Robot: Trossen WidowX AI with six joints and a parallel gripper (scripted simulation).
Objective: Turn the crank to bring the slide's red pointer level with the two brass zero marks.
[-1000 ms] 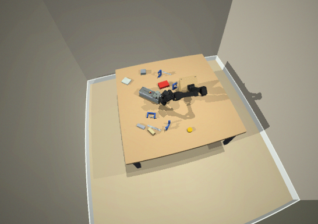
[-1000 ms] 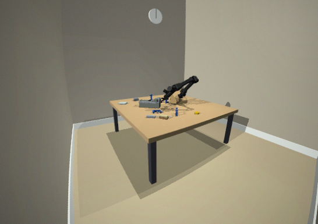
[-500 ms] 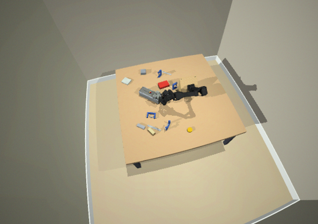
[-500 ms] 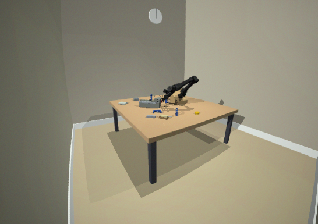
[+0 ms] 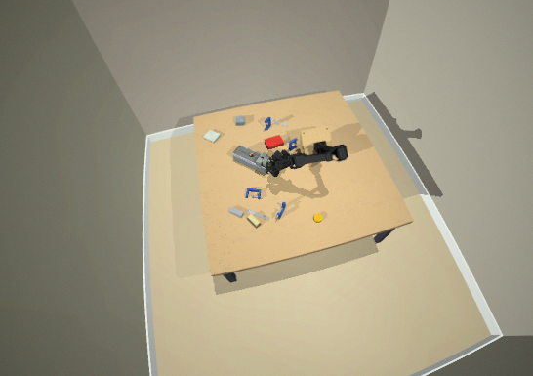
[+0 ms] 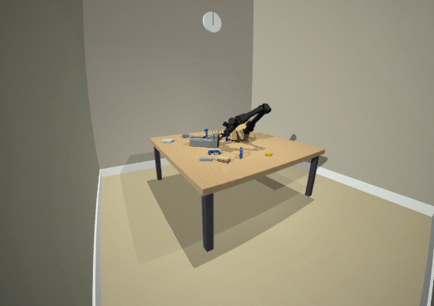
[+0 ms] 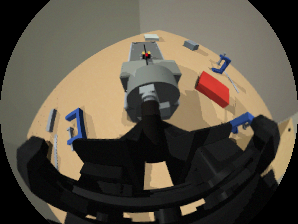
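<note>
The dark crank handle lies 30 mm above my gripper tip, 10 mm to the left of it and 10 mm behind it. From my gripper tip the other things lie so: red pointer: 110 mm to the right, 110 mm ahead, 10 mm below; then tan block: 320 mm to the left, 190 mm ahead, 70 mm below; then yellow disc: 400 mm to the left, 190 mm behind, 80 mm below.
</note>
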